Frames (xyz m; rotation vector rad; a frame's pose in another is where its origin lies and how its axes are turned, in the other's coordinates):
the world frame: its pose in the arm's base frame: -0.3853 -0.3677 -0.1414 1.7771 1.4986 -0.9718
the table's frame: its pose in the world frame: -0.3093 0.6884 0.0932 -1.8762 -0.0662 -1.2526
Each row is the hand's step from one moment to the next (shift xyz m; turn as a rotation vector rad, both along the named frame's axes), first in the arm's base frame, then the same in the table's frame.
Working: the arm's base frame: its pose in the table's frame: -0.0577 0.7606 0.1280 0.5798 -2.0789 -0.2380

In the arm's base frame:
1: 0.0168 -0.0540 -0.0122 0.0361 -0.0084 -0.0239
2: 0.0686 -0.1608 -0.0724 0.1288 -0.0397 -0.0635
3: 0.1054 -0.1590 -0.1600 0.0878 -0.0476 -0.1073
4: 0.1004 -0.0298 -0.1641 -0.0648 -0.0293 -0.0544
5: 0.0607 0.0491 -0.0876 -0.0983 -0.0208 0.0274
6: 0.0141 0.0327 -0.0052 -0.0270 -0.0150 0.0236
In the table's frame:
1: 0.0193 -0.0545 -0.0016 0.0062 -0.0237 0.0367
2: 0.0792 -0.1694 0.0288 0.0070 -0.0941 0.1153
3: 0.1352 -0.1810 0.1047 0.0646 -0.0784 0.1056
4: 0.1008 -0.0660 0.1529 0.0839 0.0094 -0.0298
5: 0.0305 0.0178 0.1119 0.0281 0.0286 -0.0961
6: -0.0122 0.0218 0.0259 -0.0028 -0.0011 -0.0388

